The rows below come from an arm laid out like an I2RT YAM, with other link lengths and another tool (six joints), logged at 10 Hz.
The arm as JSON. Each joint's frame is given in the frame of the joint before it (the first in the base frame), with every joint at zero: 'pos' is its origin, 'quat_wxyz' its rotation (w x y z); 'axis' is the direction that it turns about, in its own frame. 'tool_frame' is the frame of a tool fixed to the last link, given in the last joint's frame.
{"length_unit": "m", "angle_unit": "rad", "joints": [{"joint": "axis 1", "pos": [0.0, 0.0, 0.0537], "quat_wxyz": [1.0, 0.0, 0.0, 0.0], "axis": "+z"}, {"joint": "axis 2", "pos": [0.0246, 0.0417, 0.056], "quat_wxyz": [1.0, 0.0, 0.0, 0.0], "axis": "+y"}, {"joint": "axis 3", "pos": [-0.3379, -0.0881, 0.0], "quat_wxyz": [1.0, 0.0, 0.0, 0.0], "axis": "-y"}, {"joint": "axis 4", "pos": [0.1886, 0.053, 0.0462], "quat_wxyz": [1.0, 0.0, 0.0, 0.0], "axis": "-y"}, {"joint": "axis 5", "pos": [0.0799, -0.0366, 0.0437], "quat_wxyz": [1.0, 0.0, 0.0, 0.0], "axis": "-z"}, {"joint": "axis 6", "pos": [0.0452, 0.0, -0.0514], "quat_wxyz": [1.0, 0.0, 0.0, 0.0], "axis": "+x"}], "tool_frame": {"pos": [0.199, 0.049, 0.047], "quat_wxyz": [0.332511, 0.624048, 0.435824, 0.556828]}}
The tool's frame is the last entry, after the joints.
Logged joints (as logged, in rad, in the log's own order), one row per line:
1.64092, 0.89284, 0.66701, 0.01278, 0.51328, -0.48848
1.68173, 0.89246, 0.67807, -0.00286, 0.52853, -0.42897
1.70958, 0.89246, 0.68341, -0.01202, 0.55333, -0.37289
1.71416, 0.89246, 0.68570, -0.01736, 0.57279, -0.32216
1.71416, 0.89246, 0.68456, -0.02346, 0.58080, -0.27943
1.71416, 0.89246, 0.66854, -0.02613, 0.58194, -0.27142
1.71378, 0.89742, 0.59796, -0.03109, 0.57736, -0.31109
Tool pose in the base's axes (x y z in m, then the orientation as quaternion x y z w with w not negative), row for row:
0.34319, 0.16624, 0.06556, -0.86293, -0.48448, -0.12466, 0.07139
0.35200, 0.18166, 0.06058, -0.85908, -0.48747, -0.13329, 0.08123
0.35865, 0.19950, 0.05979, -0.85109, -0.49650, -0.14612, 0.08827
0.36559, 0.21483, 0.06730, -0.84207, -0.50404, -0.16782, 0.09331
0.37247, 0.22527, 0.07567, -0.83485, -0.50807, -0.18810, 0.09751
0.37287, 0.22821, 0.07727, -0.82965, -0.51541, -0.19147, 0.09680
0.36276, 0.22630, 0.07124, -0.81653, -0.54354, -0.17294, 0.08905
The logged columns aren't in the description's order. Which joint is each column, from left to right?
Columns, left to right: axis 2, axis 3, axis 6, axis 5, axis 1, axis 4.
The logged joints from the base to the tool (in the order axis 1, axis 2, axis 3, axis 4, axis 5, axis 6), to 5 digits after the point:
0.51328, 1.64092, 0.89284, -0.48848, 0.01278, 0.66701
0.52853, 1.68173, 0.89246, -0.42897, -0.00286, 0.67807
0.55333, 1.70958, 0.89246, -0.37289, -0.01202, 0.68341
0.57279, 1.71416, 0.89246, -0.32216, -0.01736, 0.68570
0.58080, 1.71416, 0.89246, -0.27943, -0.02346, 0.68456
0.58194, 1.71416, 0.89246, -0.27142, -0.02613, 0.66854
0.57736, 1.71378, 0.89742, -0.31109, -0.03109, 0.59796

